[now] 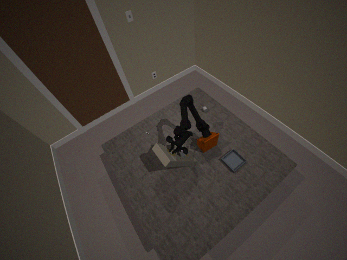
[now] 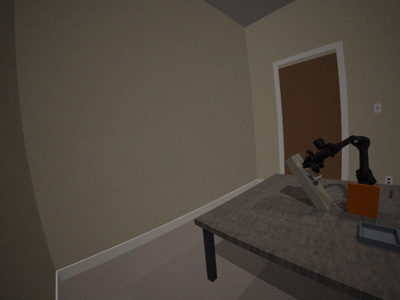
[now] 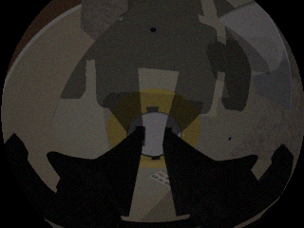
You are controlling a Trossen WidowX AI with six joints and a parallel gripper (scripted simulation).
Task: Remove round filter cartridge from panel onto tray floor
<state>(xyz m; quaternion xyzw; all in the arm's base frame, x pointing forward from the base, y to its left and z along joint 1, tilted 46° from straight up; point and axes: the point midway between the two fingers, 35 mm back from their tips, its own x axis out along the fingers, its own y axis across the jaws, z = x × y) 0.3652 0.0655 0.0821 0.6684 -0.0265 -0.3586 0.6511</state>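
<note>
Now: gripper tip 1 cm short of the round filter cartridge and 1 cm above it. From my gripper tip the other things lie so: service panel (4 cm behind, 8 cm below); grey tray (42 cm behind, 30 cm to the left, 24 cm below).
</note>
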